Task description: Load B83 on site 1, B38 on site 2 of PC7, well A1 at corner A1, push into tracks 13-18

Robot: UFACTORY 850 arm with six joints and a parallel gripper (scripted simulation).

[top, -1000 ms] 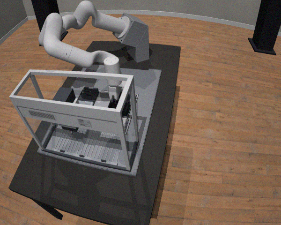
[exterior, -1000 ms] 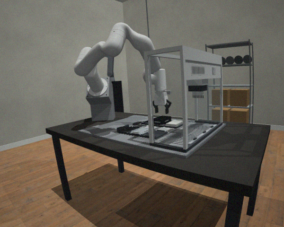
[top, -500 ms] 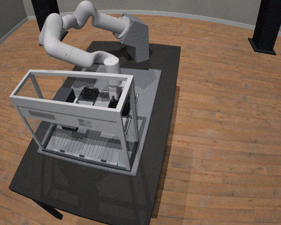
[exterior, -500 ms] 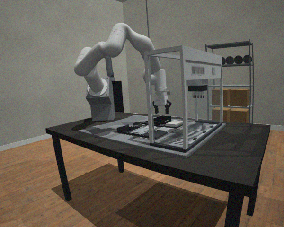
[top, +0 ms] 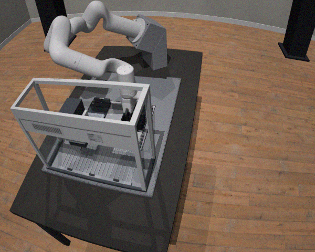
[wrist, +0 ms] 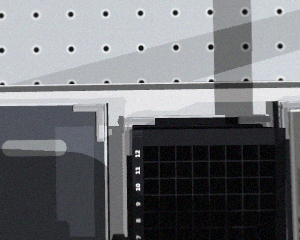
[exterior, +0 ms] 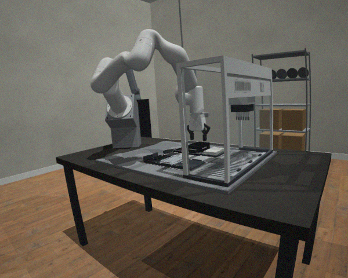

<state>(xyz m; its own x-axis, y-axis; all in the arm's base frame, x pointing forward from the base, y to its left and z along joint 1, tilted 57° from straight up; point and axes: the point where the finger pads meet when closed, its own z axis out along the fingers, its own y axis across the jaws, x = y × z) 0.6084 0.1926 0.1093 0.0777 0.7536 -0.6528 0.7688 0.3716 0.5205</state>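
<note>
Now: hand 50 mm above the black deep-well block B83. From my hand the other things lie so: white plate b38 (10 mm behind, 250 mm to the right, 70 mm below); then post (170 mm ahead, 420 mm to the right, 160 mm above); then dark plate carrier PC7 (20 mm behind, 250 mm to the right, 70 mm below).
</note>
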